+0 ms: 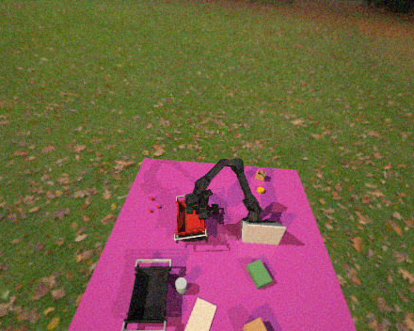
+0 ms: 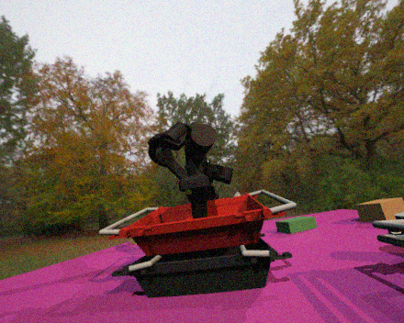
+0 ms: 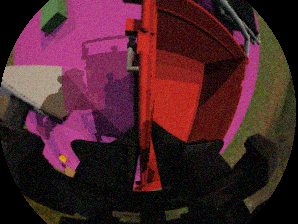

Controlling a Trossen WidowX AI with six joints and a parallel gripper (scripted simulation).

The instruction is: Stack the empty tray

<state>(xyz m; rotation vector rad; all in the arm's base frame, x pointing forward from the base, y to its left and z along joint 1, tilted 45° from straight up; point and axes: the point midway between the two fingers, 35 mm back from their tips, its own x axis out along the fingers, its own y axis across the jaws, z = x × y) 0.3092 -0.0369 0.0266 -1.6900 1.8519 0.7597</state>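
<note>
Now: gripper tip 70 mm short of the red tray and 20 mm below it. Round my gripper tip: slab 20 mm ahead, 500 mm to the left, 100 mm below; then green block 290 mm behind, 310 mm to the left, 80 mm below; then brown box 220 mm behind, 590 mm to the left, 70 mm below.
</note>
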